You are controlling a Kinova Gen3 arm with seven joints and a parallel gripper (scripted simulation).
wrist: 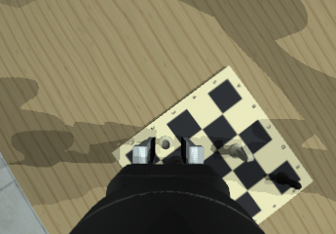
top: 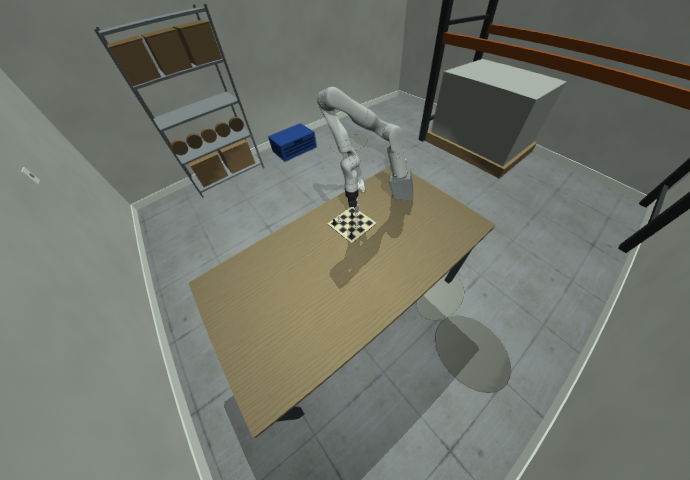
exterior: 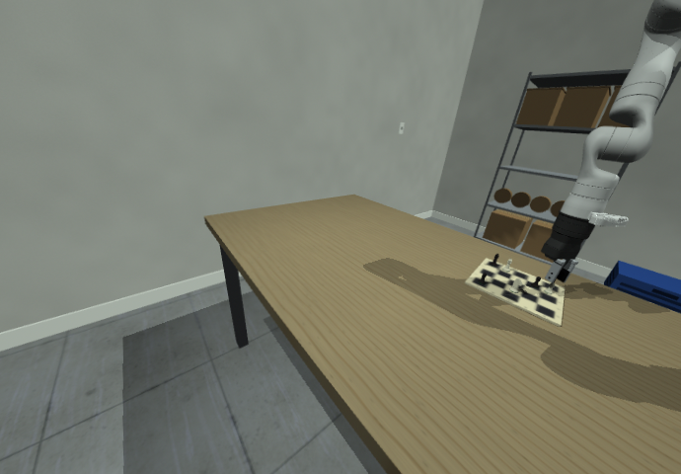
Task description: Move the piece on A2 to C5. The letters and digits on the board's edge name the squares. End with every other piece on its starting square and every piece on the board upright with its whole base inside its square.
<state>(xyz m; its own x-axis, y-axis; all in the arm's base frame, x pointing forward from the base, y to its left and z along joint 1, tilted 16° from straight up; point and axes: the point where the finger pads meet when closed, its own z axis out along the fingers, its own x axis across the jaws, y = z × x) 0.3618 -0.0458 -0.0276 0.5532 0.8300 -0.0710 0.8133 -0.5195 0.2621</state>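
Now: the light piece 5 cm below my hand. The rest, counted from my hand: small chessboard (7 cm ahead, 4 cm to the left, 6 cm below).
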